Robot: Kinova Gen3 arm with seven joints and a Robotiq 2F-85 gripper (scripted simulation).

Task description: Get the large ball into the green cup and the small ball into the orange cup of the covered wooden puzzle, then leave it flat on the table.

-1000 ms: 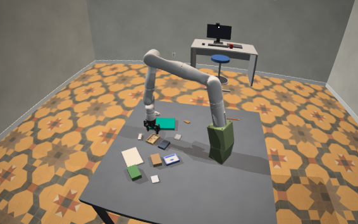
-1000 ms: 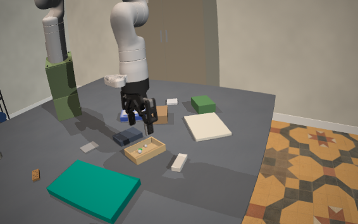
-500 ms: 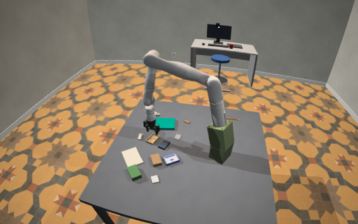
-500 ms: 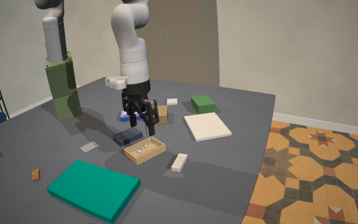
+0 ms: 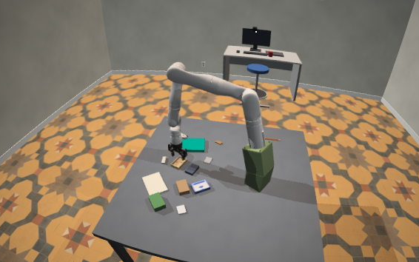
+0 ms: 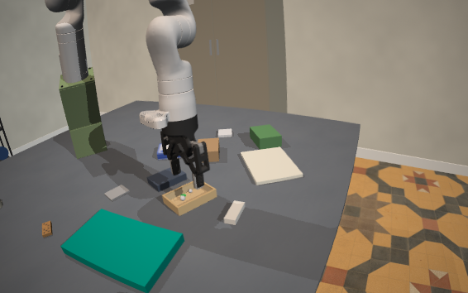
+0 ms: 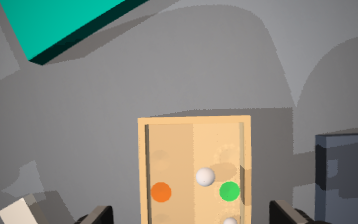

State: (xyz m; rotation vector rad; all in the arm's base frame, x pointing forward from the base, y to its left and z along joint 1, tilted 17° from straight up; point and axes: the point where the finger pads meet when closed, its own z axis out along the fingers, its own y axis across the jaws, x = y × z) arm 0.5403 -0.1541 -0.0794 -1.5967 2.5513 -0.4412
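Right now the covered wooden puzzle is 60 mm below my hand. Also, from my hand: small white block (110 mm ahead, 60 mm below, 20 mm to the right); dark blue block (100 mm behind, 60 mm to the left, 50 mm below); grey tile (210 mm behind, 60 mm below, 40 mm to the right).
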